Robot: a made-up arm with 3 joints. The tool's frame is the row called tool.
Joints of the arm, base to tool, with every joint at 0 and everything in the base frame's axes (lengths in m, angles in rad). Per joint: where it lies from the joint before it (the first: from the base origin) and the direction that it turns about. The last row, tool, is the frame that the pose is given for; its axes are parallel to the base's.
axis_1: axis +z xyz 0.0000 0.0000 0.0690
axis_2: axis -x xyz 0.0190 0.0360 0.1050
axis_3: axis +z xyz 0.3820 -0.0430 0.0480
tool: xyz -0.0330 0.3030 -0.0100
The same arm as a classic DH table. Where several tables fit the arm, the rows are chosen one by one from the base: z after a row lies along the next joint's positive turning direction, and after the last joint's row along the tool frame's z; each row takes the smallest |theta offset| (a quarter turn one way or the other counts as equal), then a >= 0, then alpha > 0; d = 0 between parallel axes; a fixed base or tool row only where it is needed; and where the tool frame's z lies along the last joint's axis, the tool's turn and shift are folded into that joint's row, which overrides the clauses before.
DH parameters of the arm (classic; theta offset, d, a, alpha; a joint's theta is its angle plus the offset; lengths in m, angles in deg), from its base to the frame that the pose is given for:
axis_1: 90 0.174 0.036 -90
axis_2: 0 -0.401 -0.043 90
axis_3: 6.22 0 0.3048 0
tool (fixed): -96.22 0.038 0 0

